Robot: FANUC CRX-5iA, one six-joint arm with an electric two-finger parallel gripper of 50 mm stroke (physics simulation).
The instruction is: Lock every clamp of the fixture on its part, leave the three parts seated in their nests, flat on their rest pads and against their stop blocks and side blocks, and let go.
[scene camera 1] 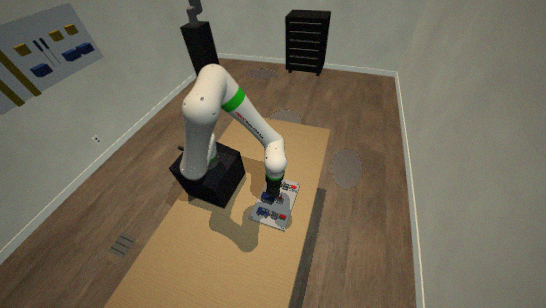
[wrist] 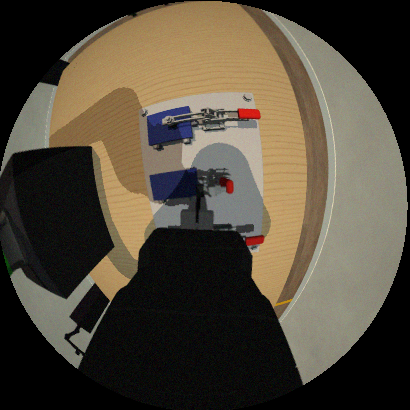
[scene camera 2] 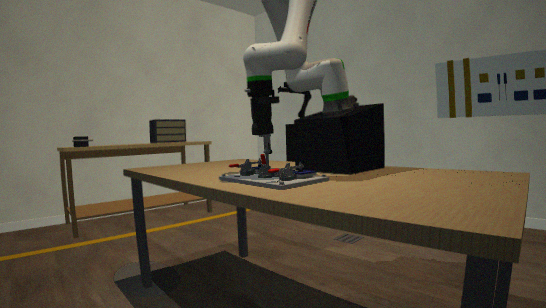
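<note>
The fixture plate carries the parts and clamps. One blue part lies under the arm of its clamp, whose red handle lies flat outward. The middle blue part sits in the middle nest. Its clamp's red handle stands up. My gripper is shut and empty, pointing down close by the middle clamp; contact cannot be told. The third clamp's handle lies flat; its part is hidden in the wrist view.
The plate lies on a wooden table. The black robot pedestal stands beside the fixture. A side bench and a black drawer cabinet stand farther off. The arm's shadow falls over part of the plate.
</note>
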